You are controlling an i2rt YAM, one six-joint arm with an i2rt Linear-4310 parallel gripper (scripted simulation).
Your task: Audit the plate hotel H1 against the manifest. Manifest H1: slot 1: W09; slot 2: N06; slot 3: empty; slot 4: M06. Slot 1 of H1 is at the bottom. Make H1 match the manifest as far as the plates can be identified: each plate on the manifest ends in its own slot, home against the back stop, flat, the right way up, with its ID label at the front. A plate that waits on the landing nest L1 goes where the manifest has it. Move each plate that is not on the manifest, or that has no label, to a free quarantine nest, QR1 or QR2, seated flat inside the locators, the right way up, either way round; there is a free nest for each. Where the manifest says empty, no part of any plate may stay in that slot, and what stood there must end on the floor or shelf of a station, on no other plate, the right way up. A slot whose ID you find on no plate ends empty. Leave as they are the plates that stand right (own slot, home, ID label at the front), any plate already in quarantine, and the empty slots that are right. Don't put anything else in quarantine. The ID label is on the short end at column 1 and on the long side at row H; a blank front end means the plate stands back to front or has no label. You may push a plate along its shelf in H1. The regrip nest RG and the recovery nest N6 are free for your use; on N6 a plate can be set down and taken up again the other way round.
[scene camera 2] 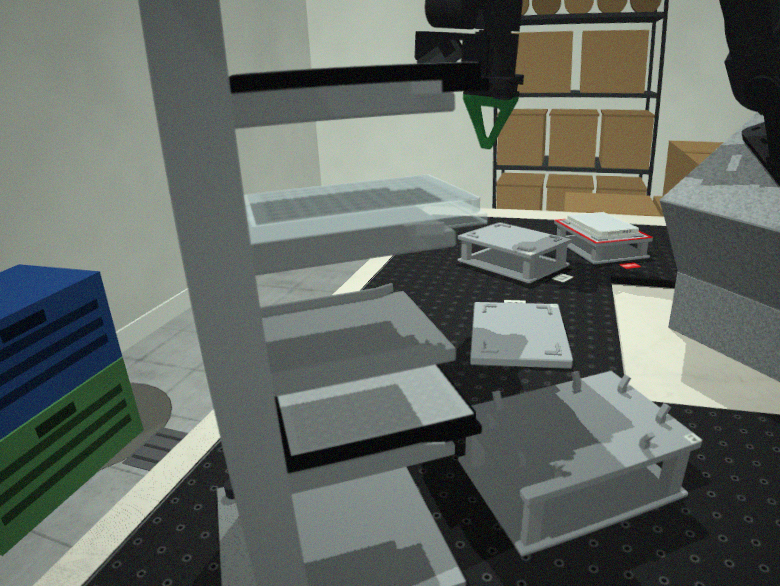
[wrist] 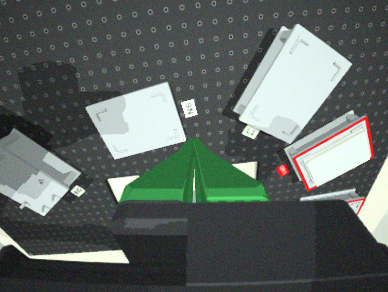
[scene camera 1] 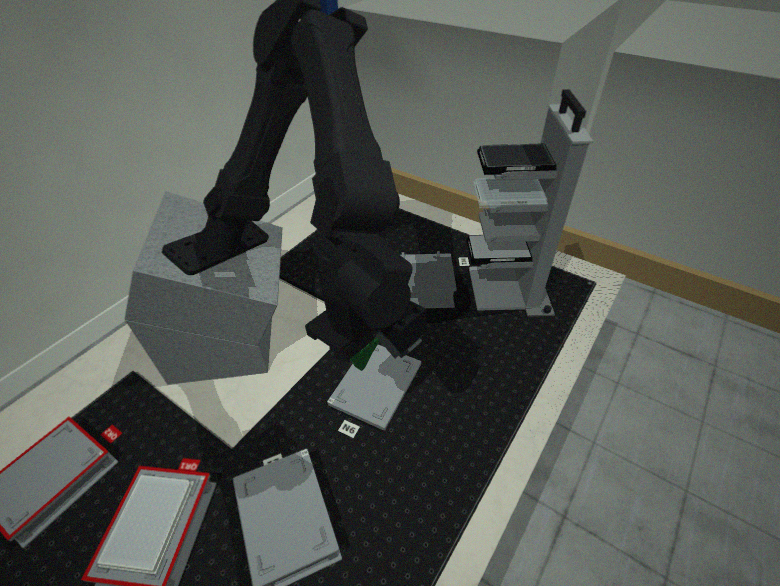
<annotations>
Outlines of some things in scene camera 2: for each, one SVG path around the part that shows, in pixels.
The gripper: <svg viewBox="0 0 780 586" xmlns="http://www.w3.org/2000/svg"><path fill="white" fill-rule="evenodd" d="M519 34L503 33L502 40L496 40L497 33L487 32L487 35L491 35L487 76L481 77L489 78L489 91L463 91L463 101L482 149L491 149L519 100L517 87L518 84L523 85L524 75L515 74ZM481 106L496 107L500 110L489 137L486 136Z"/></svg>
A clear plate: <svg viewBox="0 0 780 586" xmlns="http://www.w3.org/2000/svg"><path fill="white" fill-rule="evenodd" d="M488 213L480 209L479 196L429 174L244 195L251 245L413 223L444 222L444 229L488 224Z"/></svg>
A black plate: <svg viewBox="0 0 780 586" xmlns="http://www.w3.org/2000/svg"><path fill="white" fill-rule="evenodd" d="M482 425L476 419L476 411L439 365L275 397L287 473L333 464L422 442L449 442L482 433Z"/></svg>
A black plate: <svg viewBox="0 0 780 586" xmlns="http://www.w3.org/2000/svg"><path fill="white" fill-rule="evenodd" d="M489 90L489 78L481 78L481 62L349 66L242 73L229 76L231 94L309 87L442 80L442 92Z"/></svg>
</annotations>
